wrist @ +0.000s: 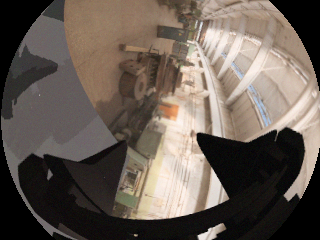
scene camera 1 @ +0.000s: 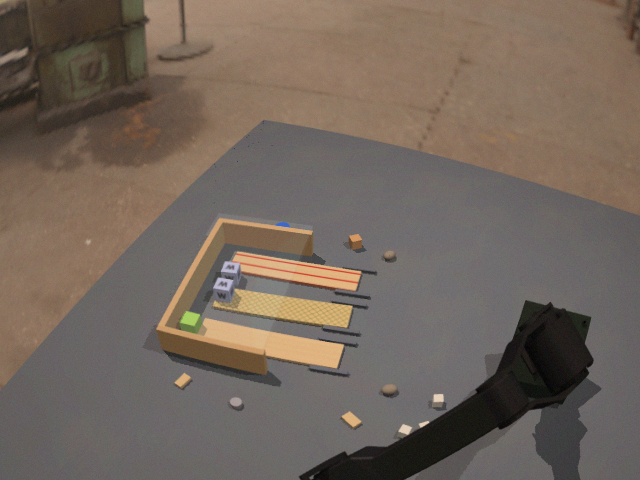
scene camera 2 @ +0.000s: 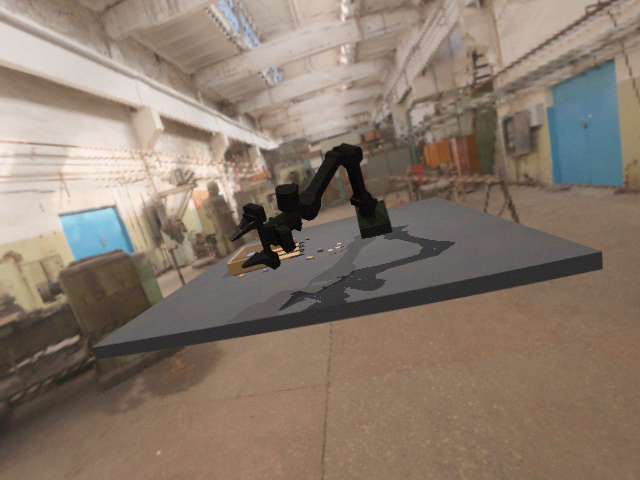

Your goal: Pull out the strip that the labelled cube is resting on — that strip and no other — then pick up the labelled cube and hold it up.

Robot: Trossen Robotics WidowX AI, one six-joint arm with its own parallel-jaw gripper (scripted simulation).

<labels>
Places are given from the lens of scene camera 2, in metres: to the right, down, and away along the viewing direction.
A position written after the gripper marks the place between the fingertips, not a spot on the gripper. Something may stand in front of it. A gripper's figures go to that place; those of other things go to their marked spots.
gripper (scene camera 2: 236, 254): -0.21, 0.04, 0.71
wooden tray (scene camera 2: 234, 263): -0.35, 0.10, 1.18
</labels>
